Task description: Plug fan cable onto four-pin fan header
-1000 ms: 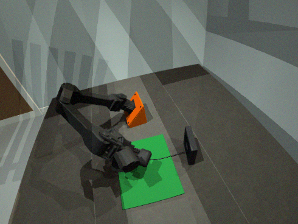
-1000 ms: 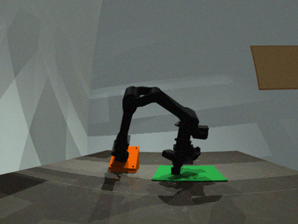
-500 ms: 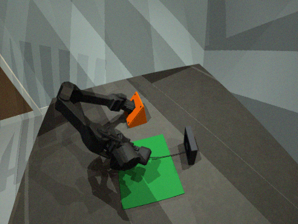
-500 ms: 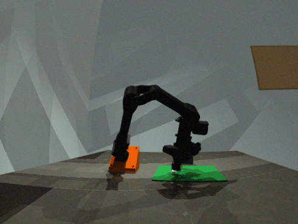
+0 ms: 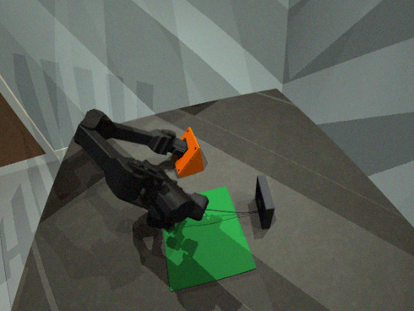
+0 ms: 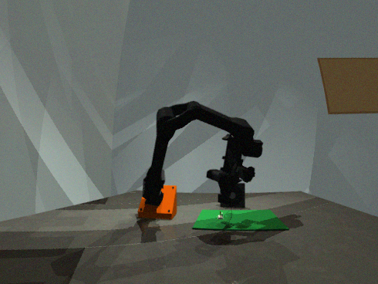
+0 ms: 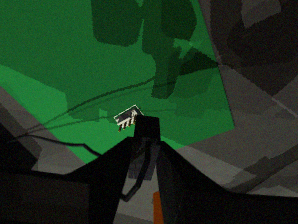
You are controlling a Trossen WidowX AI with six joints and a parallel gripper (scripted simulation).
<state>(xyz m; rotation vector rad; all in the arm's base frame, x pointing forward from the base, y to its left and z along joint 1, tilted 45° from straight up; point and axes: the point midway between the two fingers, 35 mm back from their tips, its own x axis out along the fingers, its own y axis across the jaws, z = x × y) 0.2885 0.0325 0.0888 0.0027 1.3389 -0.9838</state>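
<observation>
The green board is 10 cm below my gripper tip, 5 cm ahead of it and 4 cm to the left of it. Also, from my gripper tip: black fan (23 cm to the left, 3 cm below, 3 cm ahead); then plug (1 cm to the left, 1 cm behind).
</observation>
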